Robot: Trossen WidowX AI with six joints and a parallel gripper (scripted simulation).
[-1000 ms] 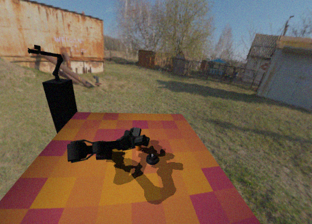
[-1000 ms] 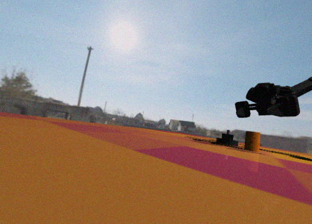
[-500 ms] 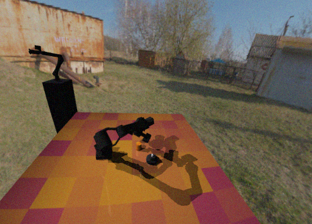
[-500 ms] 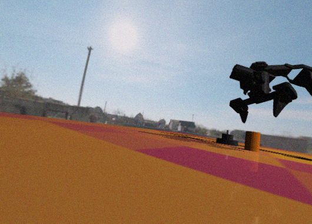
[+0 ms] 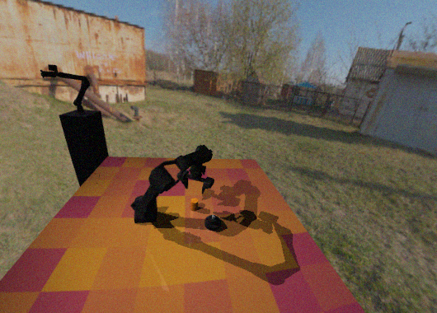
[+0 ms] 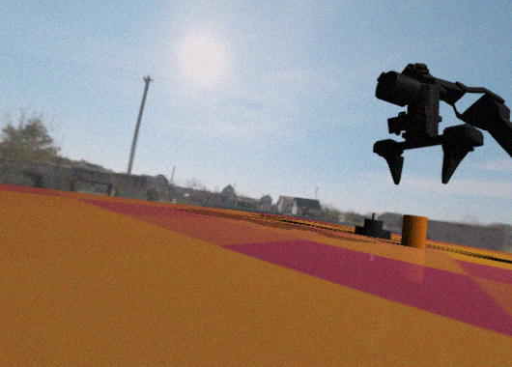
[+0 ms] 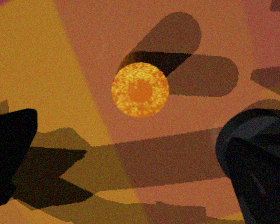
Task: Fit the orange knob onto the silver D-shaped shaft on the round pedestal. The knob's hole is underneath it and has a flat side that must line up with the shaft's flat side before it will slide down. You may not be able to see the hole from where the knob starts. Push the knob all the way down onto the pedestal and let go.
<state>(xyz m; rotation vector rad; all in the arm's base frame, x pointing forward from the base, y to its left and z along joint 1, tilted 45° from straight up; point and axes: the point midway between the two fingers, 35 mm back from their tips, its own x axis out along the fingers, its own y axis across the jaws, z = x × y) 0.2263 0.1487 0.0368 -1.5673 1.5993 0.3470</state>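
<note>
Now: gripper tip 8 cm above the orange knob. The rest, counted from my gripper tip: round dark pedestal: 10 cm to the right, 10 cm ahead, 9 cm below.
</note>
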